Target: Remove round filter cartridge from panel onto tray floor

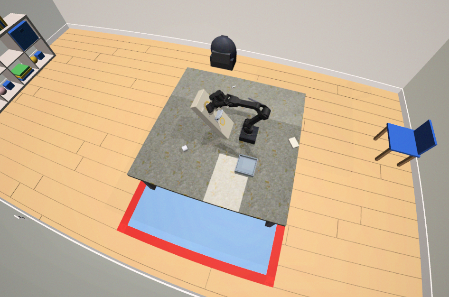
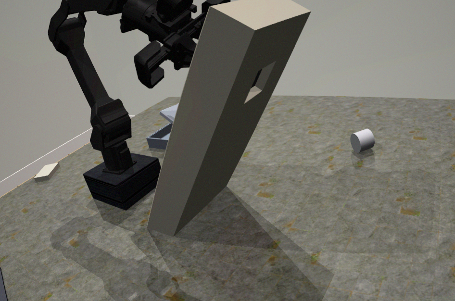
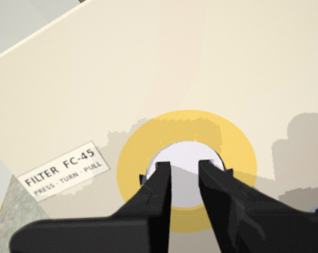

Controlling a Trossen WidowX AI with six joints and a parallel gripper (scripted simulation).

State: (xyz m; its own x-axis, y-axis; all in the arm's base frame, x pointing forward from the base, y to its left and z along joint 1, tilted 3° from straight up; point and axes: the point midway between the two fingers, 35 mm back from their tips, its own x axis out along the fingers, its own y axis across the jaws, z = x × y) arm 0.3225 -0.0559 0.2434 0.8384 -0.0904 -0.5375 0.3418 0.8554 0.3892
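Right now my gripper tip is 9 cm past the pale ledge, 1 cm to the right of it and 10 cm above it. Round my gripper tip: filter cartridge: 1 cm ahead, 1 cm below; grey tray: 37 cm behind, 34 cm to the left, 27 cm below; pale flat block: 76 cm behind, 6 cm to the left, 27 cm below.
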